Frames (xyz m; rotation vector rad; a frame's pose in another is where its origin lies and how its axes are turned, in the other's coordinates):
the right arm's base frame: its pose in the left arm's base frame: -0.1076 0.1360 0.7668 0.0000 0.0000 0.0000
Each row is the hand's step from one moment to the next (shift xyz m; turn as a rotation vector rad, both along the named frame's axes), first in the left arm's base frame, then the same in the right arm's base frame.
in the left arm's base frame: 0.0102 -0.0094 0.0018 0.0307 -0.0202 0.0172
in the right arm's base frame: 0.0102 -0.0094 0.0018 0.0307 -0.0202 0.0172
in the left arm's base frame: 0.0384 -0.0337 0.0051 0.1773 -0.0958 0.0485
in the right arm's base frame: 0.0384 -0.0337 0.0051 0.1773 -0.0958 0.0485
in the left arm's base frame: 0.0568 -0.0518 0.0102 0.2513 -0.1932 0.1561
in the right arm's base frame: 0.0568 -0.0518 0.0102 0.2513 -0.1932 0.1561
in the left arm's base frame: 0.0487 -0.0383 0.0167 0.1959 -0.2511 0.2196
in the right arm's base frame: 0.0487 -0.0383 0.0167 0.1959 -0.2511 0.2196
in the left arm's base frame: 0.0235 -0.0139 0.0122 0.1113 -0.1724 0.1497
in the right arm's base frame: 0.0235 -0.0139 0.0122 0.1113 -0.1724 0.1497
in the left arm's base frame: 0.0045 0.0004 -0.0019 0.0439 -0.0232 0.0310
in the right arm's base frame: 0.0045 0.0004 -0.0019 0.0439 -0.0232 0.0310
